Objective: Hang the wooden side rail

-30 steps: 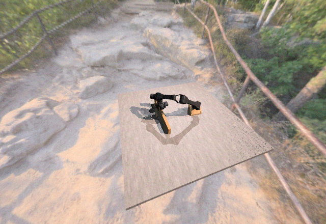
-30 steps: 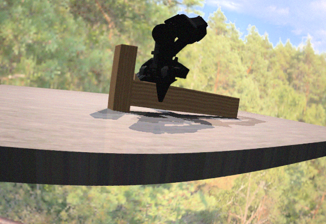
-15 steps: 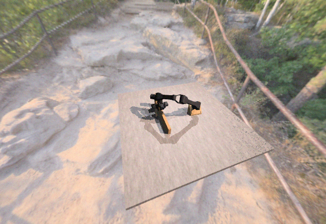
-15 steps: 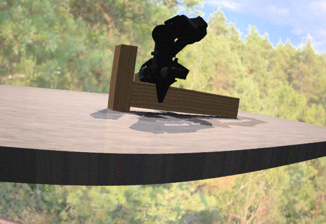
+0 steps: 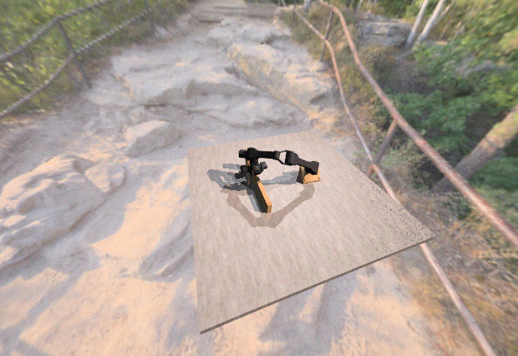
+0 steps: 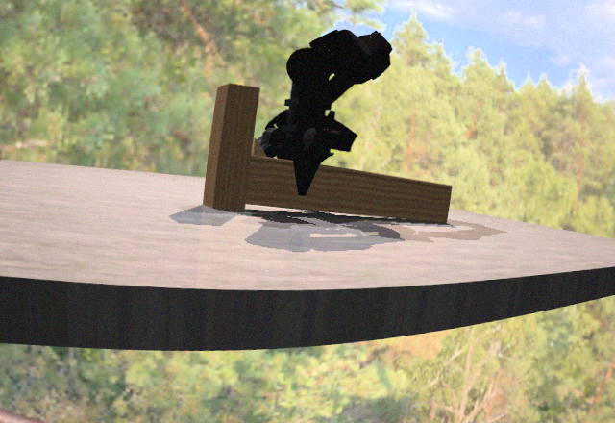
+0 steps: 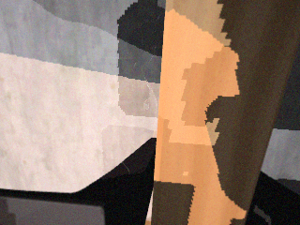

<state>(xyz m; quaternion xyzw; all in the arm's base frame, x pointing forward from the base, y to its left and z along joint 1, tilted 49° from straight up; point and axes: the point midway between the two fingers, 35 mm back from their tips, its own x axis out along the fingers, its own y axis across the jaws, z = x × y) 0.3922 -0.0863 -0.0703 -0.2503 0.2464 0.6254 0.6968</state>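
Right now my gripper tip is 12 cm to the left of the headboard post and 5 cm below it.
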